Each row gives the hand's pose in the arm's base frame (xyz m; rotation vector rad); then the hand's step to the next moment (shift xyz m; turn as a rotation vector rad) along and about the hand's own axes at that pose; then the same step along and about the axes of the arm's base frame.
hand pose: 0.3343 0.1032 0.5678 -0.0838 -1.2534 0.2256
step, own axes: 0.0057 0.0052 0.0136 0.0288 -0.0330 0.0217
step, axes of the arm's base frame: -0.0119 0.0055 0.0086 -0.0081 -0.0273 0.0397
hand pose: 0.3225 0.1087 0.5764 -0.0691 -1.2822 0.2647
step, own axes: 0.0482 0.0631 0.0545 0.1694 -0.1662 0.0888
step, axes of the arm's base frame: -0.0494 0.0671 0.0484 -0.0147 -0.1298 0.2171
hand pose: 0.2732 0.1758 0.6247 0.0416 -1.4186 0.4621
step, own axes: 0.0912 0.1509 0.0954 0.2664 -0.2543 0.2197
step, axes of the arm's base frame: -0.1327 0.1349 0.0663 -0.1007 -0.2216 0.3530
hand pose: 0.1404 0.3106 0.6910 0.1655 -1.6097 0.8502
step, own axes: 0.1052 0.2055 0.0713 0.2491 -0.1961 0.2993
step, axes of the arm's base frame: -0.1956 0.1416 0.0088 -0.1921 -0.2337 0.3140
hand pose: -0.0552 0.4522 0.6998 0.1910 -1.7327 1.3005
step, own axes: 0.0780 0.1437 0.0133 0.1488 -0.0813 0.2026
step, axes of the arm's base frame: -0.1375 0.0803 -0.0395 -0.1500 -0.1438 0.1632
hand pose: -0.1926 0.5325 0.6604 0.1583 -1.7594 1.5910
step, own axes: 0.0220 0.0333 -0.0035 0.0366 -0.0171 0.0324
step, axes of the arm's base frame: -0.0324 0.0188 -0.0141 -0.0309 -0.0191 0.0369
